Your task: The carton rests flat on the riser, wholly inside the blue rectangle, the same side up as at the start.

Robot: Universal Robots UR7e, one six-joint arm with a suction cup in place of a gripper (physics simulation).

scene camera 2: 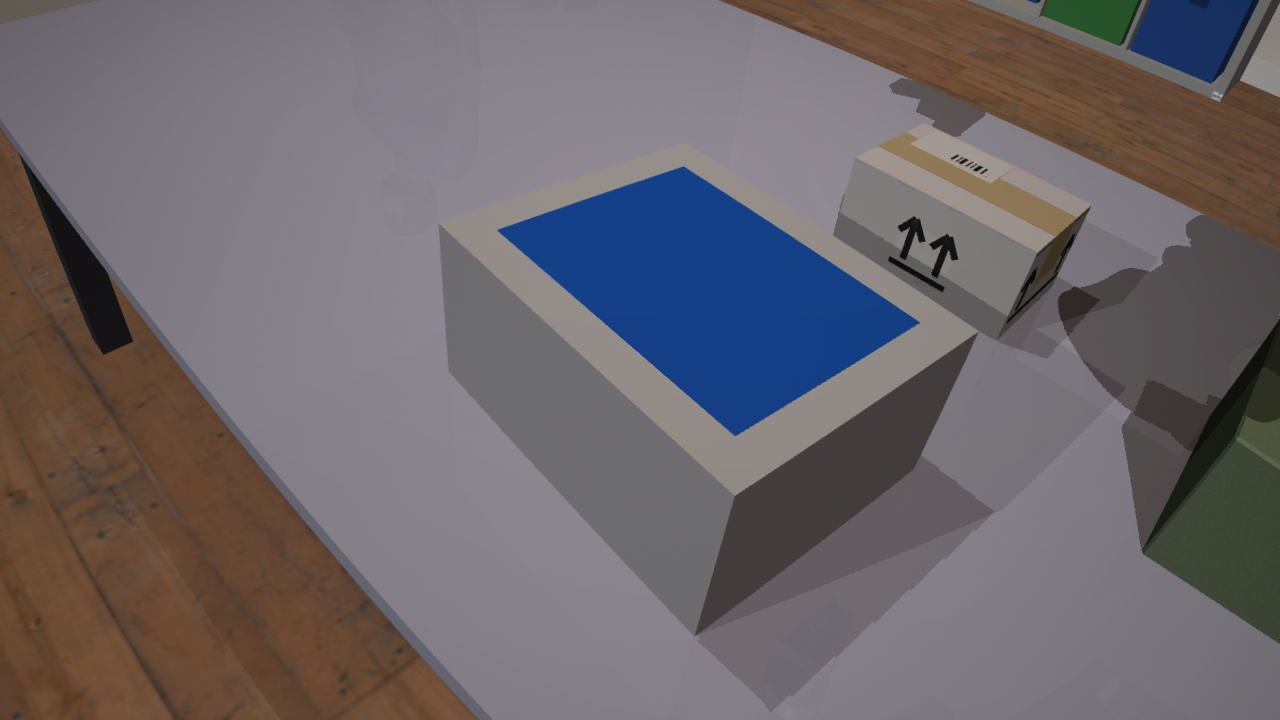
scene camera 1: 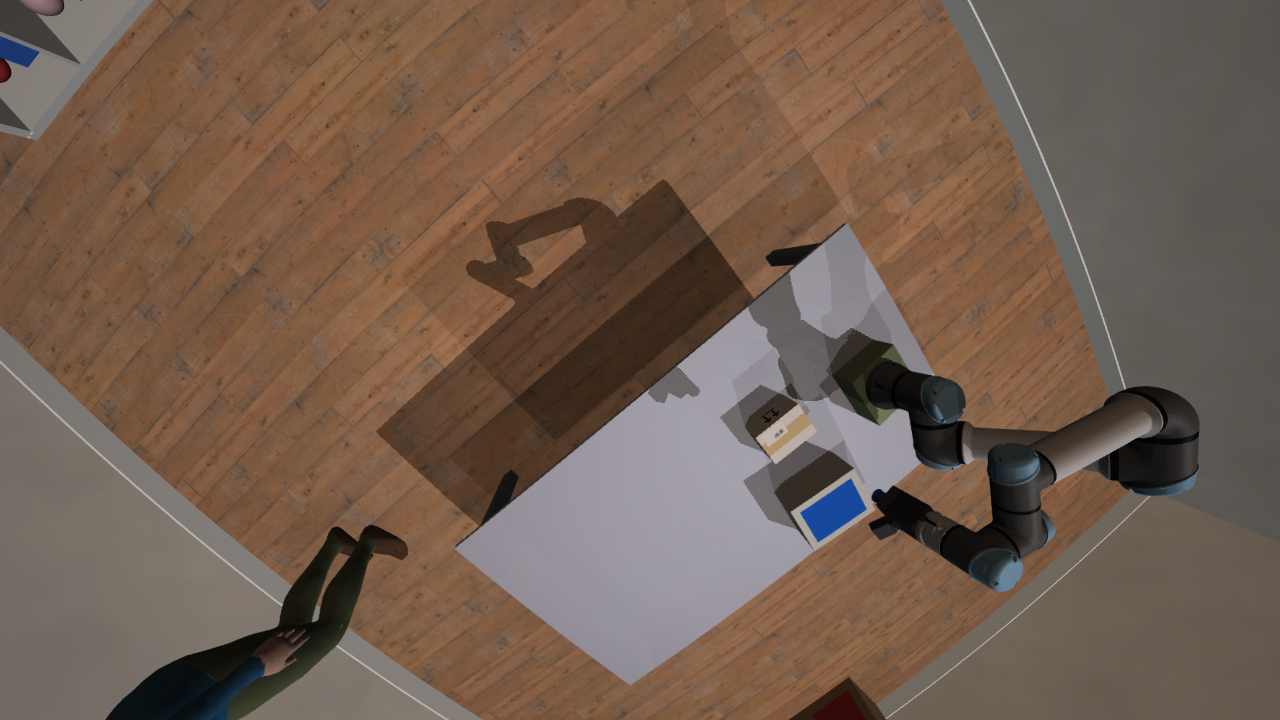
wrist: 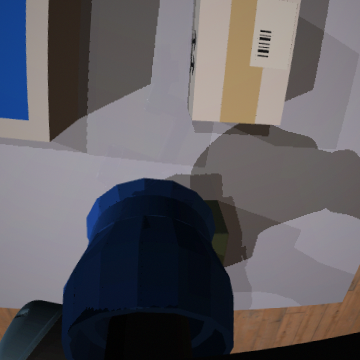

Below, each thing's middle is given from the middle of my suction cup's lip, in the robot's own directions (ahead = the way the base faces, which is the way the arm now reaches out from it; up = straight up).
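Carton (scene camera 2: 985, 240): 350 mm below my suction cup, 40 mm ahead of it, 100 mm to the right. Riser (scene camera 2: 716, 384): 330 mm below my suction cup, 100 mm ahead of it, 220 mm to the left.
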